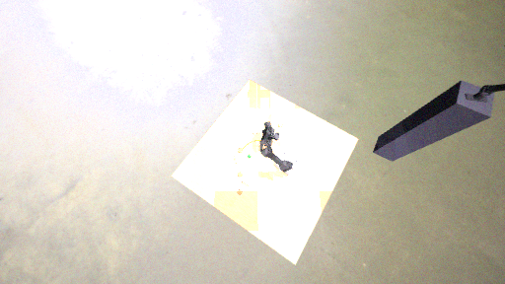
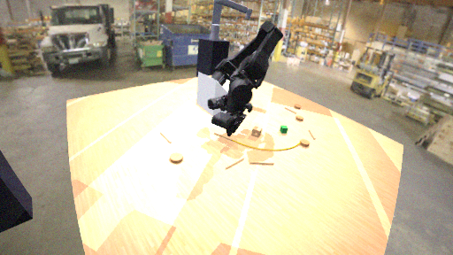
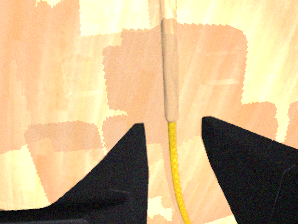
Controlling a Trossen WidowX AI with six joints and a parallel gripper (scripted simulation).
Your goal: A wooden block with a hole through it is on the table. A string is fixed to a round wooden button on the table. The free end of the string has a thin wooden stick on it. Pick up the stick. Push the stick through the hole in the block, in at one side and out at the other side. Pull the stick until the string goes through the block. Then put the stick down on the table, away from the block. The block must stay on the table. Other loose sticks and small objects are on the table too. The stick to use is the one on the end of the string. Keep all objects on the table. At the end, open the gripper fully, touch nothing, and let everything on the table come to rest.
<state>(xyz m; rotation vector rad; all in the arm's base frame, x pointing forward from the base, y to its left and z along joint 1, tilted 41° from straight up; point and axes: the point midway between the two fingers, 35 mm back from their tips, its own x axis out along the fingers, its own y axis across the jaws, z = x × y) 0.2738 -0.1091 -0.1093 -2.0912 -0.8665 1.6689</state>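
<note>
Now: gripper tip 20 mm past the thin wooden stick and 20 mm above it. Also, from my gripper tip: green object (90 mm ahead, 230 mm to the left, 10 mm below); then wooden block (30 mm ahead, 110 mm to the left, 10 mm below); then round wooden button (200 mm ahead, 220 mm to the left, 20 mm below).
</note>
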